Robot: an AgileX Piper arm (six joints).
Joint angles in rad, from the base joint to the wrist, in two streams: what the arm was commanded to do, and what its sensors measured. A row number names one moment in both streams.
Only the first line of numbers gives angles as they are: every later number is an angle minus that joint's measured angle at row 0.
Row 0, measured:
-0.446 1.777 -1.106 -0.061 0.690 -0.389
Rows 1 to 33, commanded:
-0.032 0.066 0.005 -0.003 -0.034 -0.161
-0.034 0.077 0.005 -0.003 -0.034 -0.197
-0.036 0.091 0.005 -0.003 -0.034 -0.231
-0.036 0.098 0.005 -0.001 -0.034 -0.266
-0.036 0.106 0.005 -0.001 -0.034 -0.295
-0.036 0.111 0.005 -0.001 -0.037 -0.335
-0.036 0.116 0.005 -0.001 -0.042 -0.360
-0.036 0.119 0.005 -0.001 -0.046 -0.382
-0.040 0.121 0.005 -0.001 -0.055 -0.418
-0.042 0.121 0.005 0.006 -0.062 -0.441
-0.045 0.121 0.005 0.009 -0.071 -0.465
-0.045 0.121 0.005 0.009 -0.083 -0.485
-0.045 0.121 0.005 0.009 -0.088 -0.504
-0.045 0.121 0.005 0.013 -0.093 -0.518
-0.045 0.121 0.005 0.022 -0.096 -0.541
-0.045 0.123 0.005 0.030 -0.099 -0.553
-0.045 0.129 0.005 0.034 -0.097 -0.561
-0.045 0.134 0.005 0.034 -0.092 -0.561
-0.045 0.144 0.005 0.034 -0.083 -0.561
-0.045 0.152 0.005 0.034 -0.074 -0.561
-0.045 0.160 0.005 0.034 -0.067 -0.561
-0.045 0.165 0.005 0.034 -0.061 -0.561
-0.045 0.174 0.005 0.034 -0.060 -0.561
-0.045 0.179 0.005 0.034 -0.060 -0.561
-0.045 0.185 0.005 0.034 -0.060 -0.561
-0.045 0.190 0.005 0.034 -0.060 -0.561
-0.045 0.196 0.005 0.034 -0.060 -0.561
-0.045 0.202 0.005 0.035 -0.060 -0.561
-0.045 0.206 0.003 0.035 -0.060 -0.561
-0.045 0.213 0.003 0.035 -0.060 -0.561
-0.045 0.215 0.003 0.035 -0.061 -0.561
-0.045 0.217 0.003 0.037 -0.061 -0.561
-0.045 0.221 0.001 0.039 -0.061 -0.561
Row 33, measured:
-0.041 0.196 0.002 0.029 -0.061 -0.553
